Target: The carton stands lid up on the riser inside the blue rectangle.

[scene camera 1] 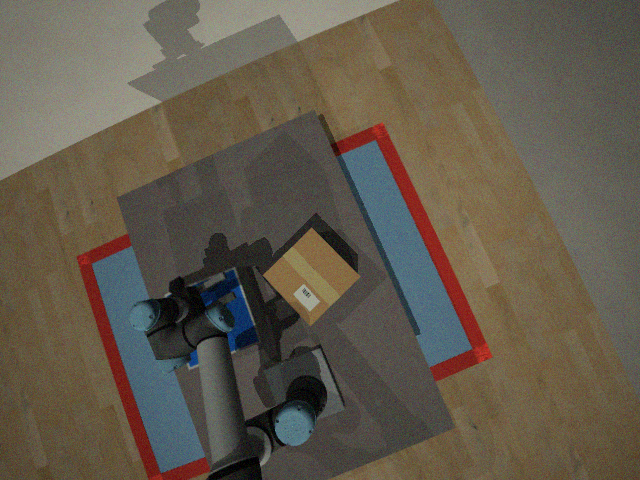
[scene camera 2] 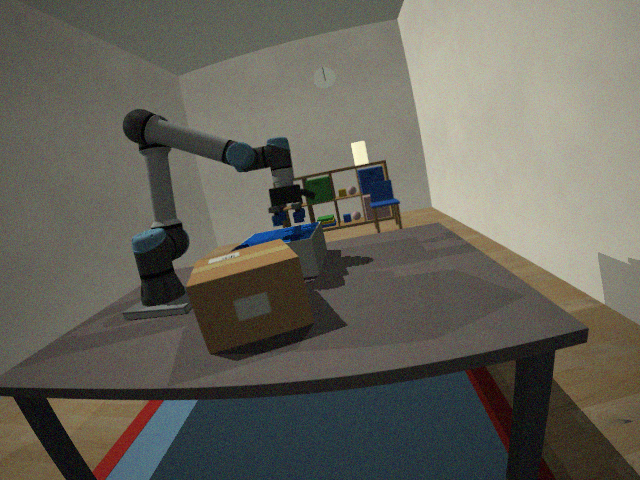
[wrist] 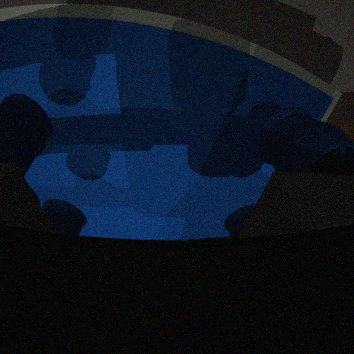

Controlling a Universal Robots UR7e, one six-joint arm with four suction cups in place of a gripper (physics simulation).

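Observation:
The brown carton stands upright on the table, beside the riser, with its taped and labelled lid facing up. The grey-sided riser has the blue rectangle with a pale border on its top. The carton is outside the rectangle. My gripper hangs above the blue rectangle with its suction cups pointing down and a gap below them. No carton is on the cups. In scene camera 1 the arm hides most of the gripper and part of the rectangle.
The arm's base plate is on the table, close to the riser and the carton. The carton stands between the riser and one table edge. A blue chair and a shelf unit stand far behind.

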